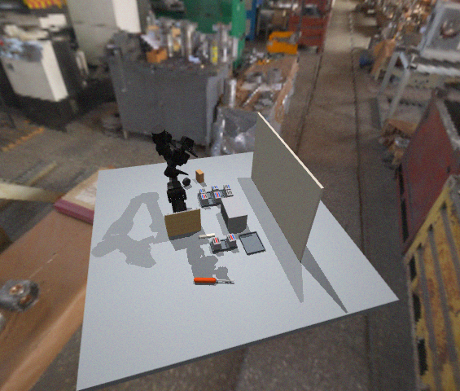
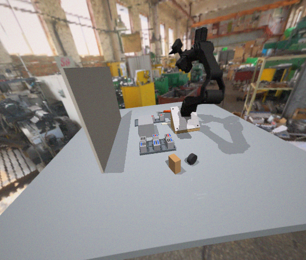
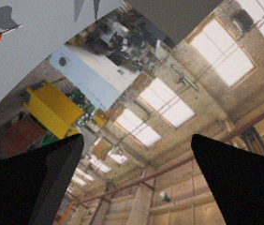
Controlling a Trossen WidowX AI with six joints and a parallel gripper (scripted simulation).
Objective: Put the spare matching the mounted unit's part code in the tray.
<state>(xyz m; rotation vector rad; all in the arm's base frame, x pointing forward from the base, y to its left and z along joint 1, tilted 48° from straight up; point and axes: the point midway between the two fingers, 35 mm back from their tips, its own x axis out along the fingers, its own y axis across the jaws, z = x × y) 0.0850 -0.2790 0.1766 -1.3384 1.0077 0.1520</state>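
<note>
Right now my gripper tip is 230 mm short of the grey spare, 330 mm to the right of it and 410 mm above it. From my gripper tip the other things lie so: small rack 120 mm ahead, 70 mm to the right, 440 mm below; then tall wall panel 450 mm ahead, 110 mm to the left, 220 mm below; then grey mounted unit 210 mm ahead, 110 mm to the left, 400 mm below.
</note>
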